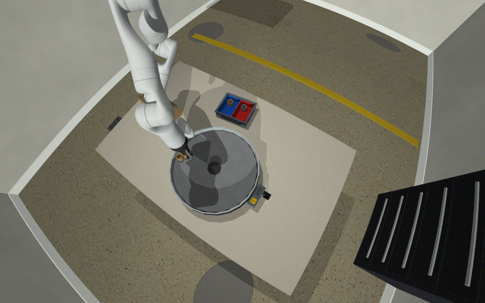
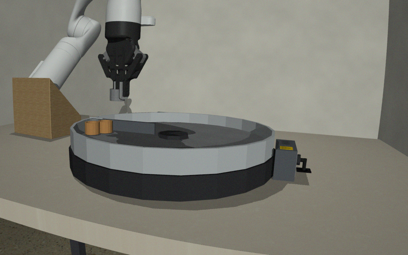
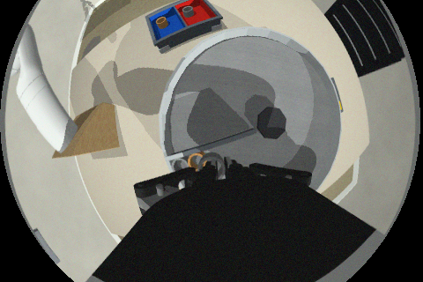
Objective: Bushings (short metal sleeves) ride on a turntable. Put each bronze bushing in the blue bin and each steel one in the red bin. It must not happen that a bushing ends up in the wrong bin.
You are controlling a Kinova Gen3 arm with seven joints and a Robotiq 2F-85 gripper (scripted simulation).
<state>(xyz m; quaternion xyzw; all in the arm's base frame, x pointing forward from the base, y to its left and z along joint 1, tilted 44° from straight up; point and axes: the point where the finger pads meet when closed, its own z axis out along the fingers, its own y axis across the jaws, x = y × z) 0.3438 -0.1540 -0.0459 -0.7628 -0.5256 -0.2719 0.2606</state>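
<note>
The grey turntable lies 120 mm ahead of my hand, 100 mm below it and 10 mm to the left of it.
</note>
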